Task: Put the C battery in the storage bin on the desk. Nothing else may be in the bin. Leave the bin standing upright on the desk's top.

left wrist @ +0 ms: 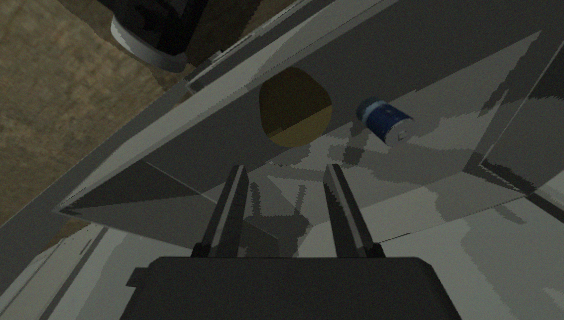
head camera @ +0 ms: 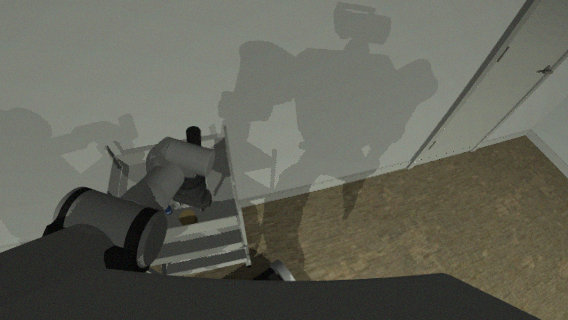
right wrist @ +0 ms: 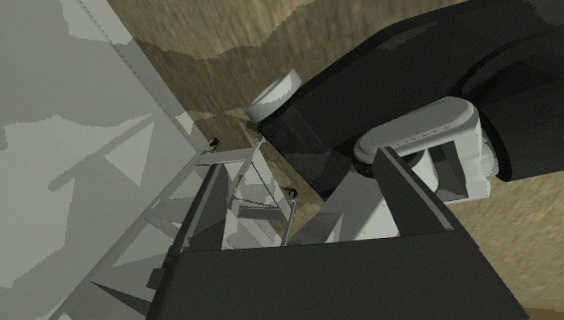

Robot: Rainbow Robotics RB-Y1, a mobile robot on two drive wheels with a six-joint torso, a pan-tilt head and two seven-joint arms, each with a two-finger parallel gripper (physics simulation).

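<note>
A short blue cylinder with a pale band and a grey end lies or stands on the grey surface of a pale shelved cart; I cannot tell for certain that it is the C battery. A yellow-brown round object is beside it, apart from it. My left gripper is open and empty above the surface; both objects show beyond its fingertips, the blue cylinder towards the right. My right gripper is open and empty. I cannot make out the storage bin or the desk's top.
A pale wall is behind the cart, with a door at the right of the head view. Wooden floor lies beside the cart. The robot's dark base with a pale wheel is close to the cart.
</note>
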